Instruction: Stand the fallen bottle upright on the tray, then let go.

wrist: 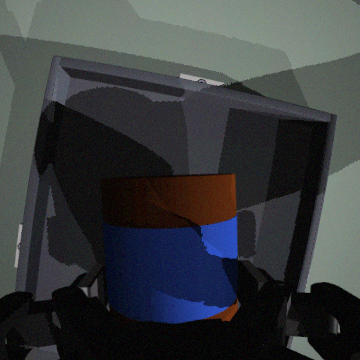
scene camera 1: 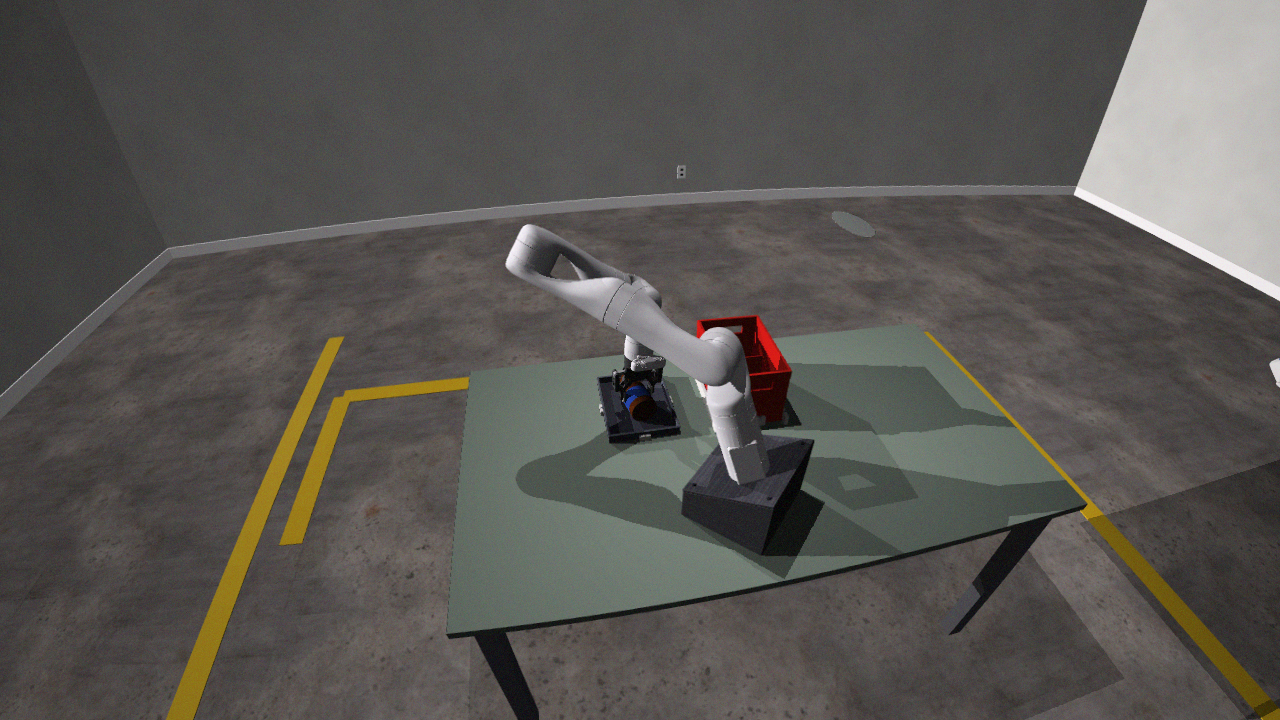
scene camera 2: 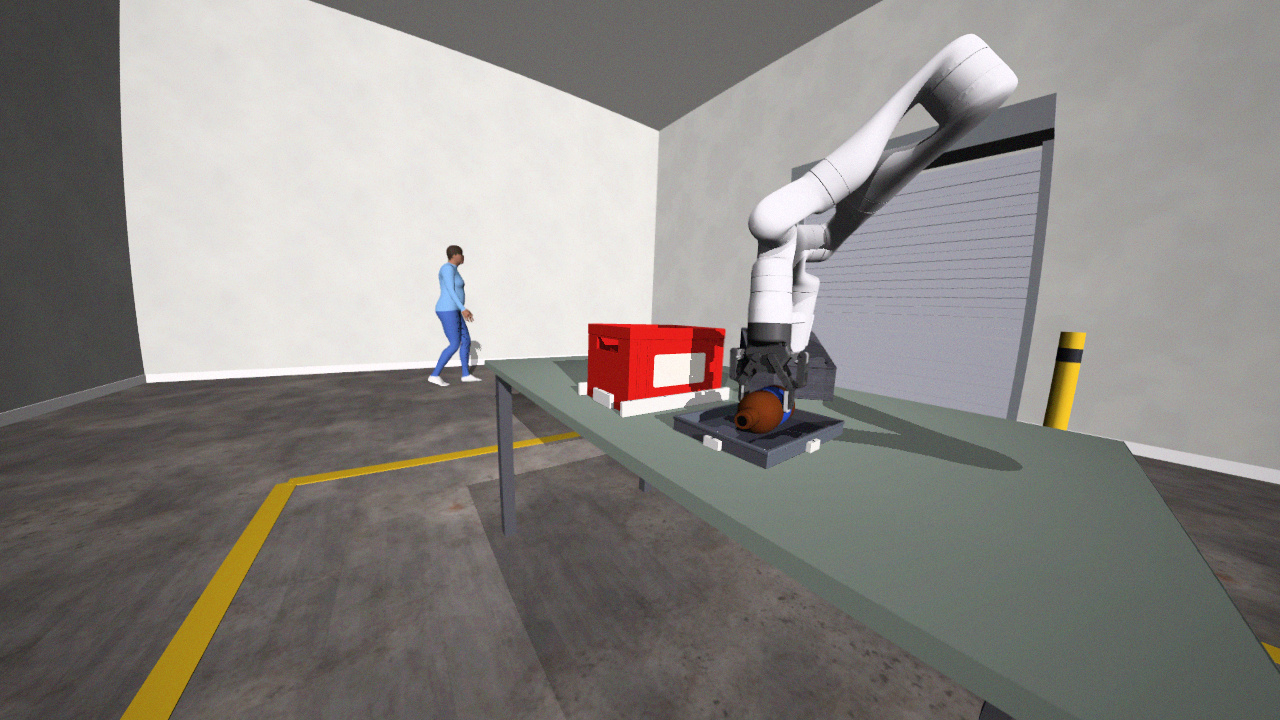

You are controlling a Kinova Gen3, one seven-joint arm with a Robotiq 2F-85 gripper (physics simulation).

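Frame: origin at the arm's base, x ahead, y left, z up, level; metres.
Where they show: gripper, fingertip midpoint: (wrist: 172, 278) (scene camera 1: 636, 397) (scene camera 2: 764, 408); arm's base at its link origin: (scene camera 1: 749, 468).
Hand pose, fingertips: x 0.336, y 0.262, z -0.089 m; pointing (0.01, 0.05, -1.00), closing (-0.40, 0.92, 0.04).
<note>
Each offset is from my fingertips to the centre of the thing. Level surfaces: height alone.
The brown bottle {dx +0.017, dy +0.008, dz -0.002 m} (scene camera 1: 638, 407) (scene camera 2: 757, 412) (wrist: 170, 265) with a blue label lies on its side in the dark grey tray {dx +0.007, dy +0.001, dz -0.032 m} (scene camera 1: 628, 437) (scene camera 2: 739, 449) (wrist: 125, 72). In the scene camera 2 view its neck points toward the camera; in the wrist view its flat base end faces the upper part of the picture. My gripper (scene camera 1: 637, 386) (scene camera 2: 765, 399) (wrist: 172, 278) points down over the tray and is shut on the bottle, with one finger on each side of the labelled body. The neck is hidden in the wrist view.
A red crate {dx +0.078, dy -0.289, dz +0.043 m} (scene camera 1: 771, 395) (scene camera 2: 608, 365) stands beside the tray on the green table {dz -0.044 m} (scene camera 1: 537, 564) (scene camera 2: 895, 501). The arm's dark base block (scene camera 1: 729, 510) is on the same table. A person (scene camera 2: 450, 286) and a yellow post (scene camera 2: 1065, 385) are beyond the table.
</note>
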